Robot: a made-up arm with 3 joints.
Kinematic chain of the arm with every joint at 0, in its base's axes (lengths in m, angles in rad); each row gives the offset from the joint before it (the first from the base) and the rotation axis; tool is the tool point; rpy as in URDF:
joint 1: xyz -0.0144 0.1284 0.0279 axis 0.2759 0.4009 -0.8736
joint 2: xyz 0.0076 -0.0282 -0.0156 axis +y
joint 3: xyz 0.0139 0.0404 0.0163 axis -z
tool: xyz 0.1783 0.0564 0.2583 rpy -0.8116 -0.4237 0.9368
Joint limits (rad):
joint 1: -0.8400..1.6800
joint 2: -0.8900..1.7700
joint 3: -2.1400..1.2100
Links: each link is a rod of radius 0.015 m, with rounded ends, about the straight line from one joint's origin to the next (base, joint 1, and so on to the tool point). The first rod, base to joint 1, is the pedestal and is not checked.
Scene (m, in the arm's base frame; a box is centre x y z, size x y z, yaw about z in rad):
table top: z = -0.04
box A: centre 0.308 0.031 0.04 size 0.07 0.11 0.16 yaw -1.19
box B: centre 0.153 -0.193 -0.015 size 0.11 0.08 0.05 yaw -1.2
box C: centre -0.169 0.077 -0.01 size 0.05 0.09 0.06 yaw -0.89
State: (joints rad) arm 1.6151 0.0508 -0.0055
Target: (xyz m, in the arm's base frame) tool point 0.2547 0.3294 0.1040
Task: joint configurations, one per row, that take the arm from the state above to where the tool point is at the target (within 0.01 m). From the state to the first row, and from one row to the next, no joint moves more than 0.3 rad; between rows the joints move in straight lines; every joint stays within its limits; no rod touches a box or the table.
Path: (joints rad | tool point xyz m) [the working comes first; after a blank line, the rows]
Joints at the target: -0.0598 0.9602 -0.8778
Straight joint move there: touches box A.

1: 1.3835 0.0329 -0.1764 | 0.1782 -0.1315 0.1150
2: 1.1520 0.0150 -0.3473 | 0.2303 -0.0538 0.1653
3: 0.9204 -0.0028 -0.5183 | 0.2480 0.0394 0.2141
4: 0.6888 -0.0207 -0.6892 | 0.2288 0.1362 0.2549
5: 0.5017 0.2245 -0.7363 | 0.2525 0.1733 0.2261
6: 0.3145 0.4697 -0.7835 | 0.2667 0.2216 0.1916
7: 0.1274 0.7150 -0.8307 | 0.2679 0.2757 0.1510
8: -0.0598 0.9602 -0.8778 | 0.2547 0.3294 0.1040

